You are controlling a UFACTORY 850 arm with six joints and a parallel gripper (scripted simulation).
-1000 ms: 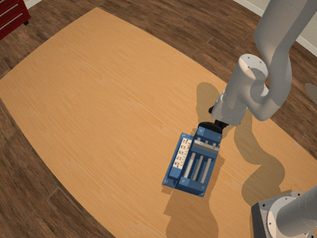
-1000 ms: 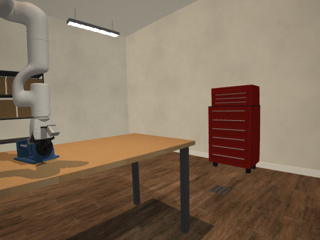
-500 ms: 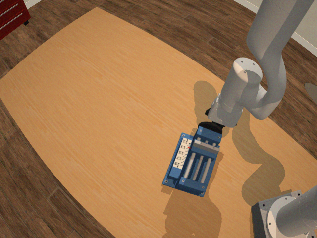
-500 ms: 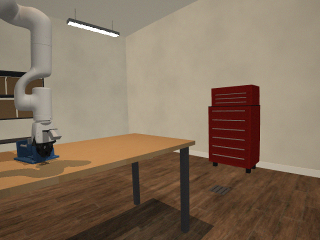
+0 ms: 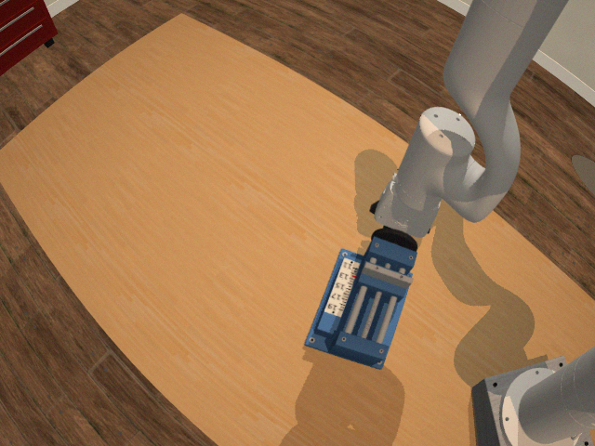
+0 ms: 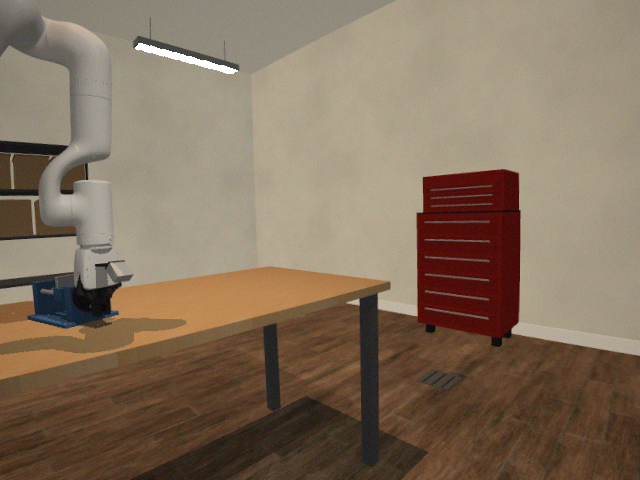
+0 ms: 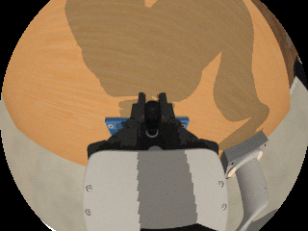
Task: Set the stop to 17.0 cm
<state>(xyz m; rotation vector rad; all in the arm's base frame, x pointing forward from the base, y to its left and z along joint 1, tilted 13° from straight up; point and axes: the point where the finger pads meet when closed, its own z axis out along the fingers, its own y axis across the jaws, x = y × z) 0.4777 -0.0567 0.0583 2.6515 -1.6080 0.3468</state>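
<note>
Right now my hand is 11 cm to the right of the grey stop bar, 5 cm past it and 4 cm below it. From my hand the other things lie so: black handwheel (2 cm to the left, 1 cm behind, 1 cm above).
</note>
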